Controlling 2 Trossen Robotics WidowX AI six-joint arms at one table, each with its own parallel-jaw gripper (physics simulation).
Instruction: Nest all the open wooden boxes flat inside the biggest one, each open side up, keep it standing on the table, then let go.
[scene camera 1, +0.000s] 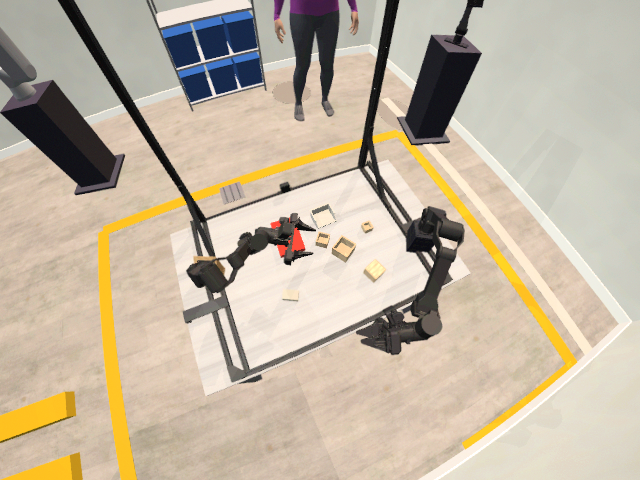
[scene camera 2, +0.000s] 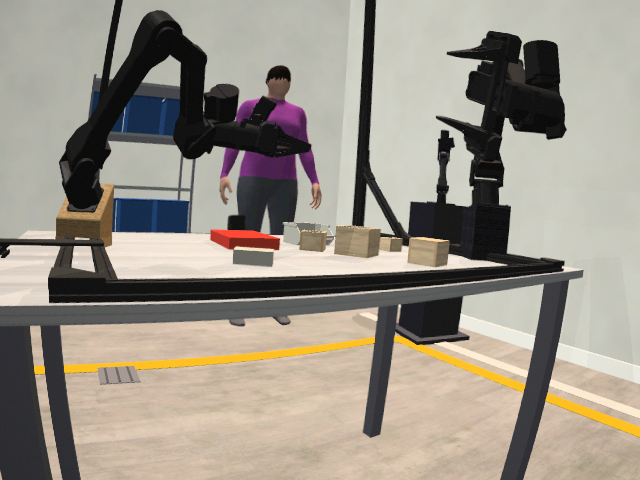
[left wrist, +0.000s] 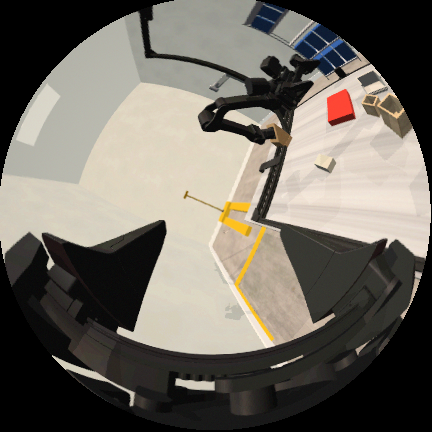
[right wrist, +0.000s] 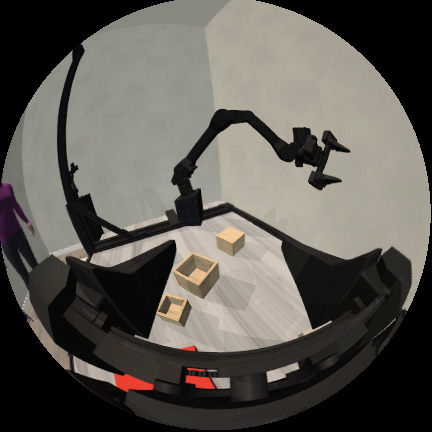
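Note:
The biggest open wooden box stands open side up. A medium open box stands beside it, apart, open side up. A small open box stands farther back, open side up. A wooden cube-like piece shows a closed top; its underside is hidden. My left gripper is open and empty, high beyond the table's front edge. My right gripper is open and empty, high above the table.
A red flat block lies left of the boxes. A white-grey open tray stands behind them. A small pale block lies nearer the front. A black frame runs along the table edges.

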